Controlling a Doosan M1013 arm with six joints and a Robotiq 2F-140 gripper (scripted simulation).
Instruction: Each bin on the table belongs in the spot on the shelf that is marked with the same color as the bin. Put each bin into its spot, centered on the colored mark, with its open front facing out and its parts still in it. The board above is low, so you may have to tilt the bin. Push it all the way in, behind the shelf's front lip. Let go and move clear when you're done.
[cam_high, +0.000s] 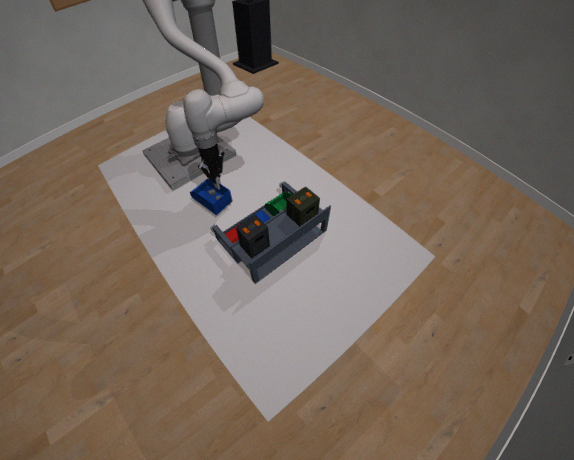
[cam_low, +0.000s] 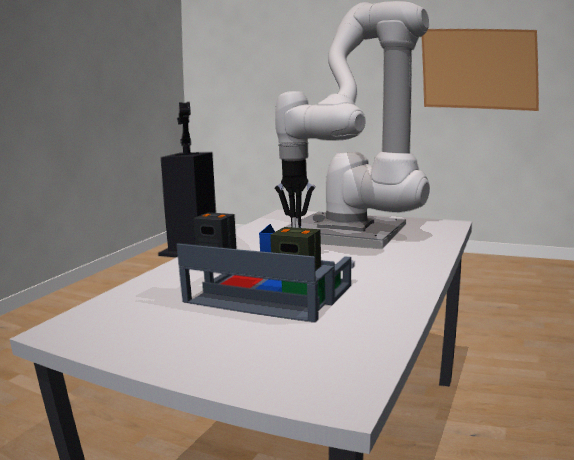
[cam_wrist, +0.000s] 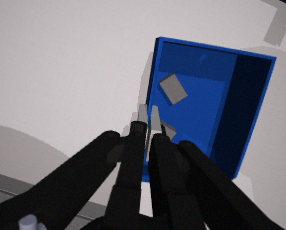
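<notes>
The blue bin is 50 mm to the right of my hand and 40 mm below it. Also, from my hand: green bin: 280 mm ahead, 150 mm to the left, 70 mm below; red mark: 270 mm ahead, 100 mm below, 80 mm to the right; blue mark: 280 mm ahead, 100 mm below, 30 mm to the left.
</notes>
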